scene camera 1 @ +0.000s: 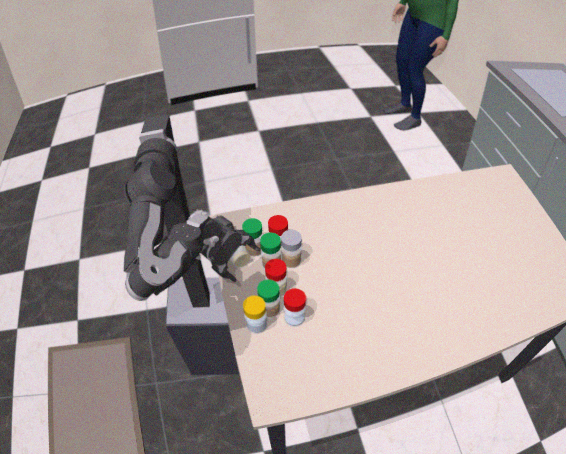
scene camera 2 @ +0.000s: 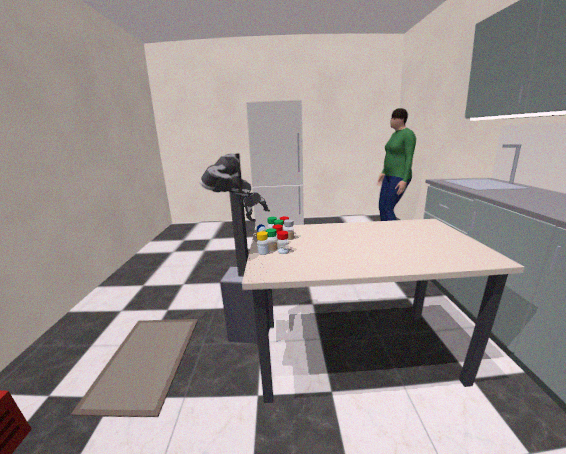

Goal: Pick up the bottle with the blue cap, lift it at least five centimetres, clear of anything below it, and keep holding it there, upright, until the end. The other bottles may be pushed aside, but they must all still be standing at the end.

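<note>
The blue-capped bottle (scene camera 2: 261,228) shows in scene camera 2 as a small patch of blue near the table's left edge, behind the yellow-capped bottle. In scene camera 1 its blue cap is hidden by the gripper; a pale rounded part shows beneath the fingers, and whether the bottle is upright or tilted is unclear. My gripper (scene camera 1: 246,264) (scene camera 2: 259,214) is open and empty, above the table's left edge and over that spot. One finger reaches close to the green-capped bottles (scene camera 1: 252,228) (scene camera 1: 270,243).
Upright nearby are a grey-capped bottle (scene camera 1: 291,241), red-capped bottles (scene camera 1: 278,224) (scene camera 1: 275,270) (scene camera 1: 295,300), another green-capped bottle (scene camera 1: 268,291) and a yellow-capped bottle (scene camera 1: 255,307) (scene camera 2: 263,236). The table (scene camera 1: 400,280) (scene camera 2: 390,250) extends to the right. A person (scene camera 1: 417,60) (scene camera 2: 399,155) stands beyond it.
</note>
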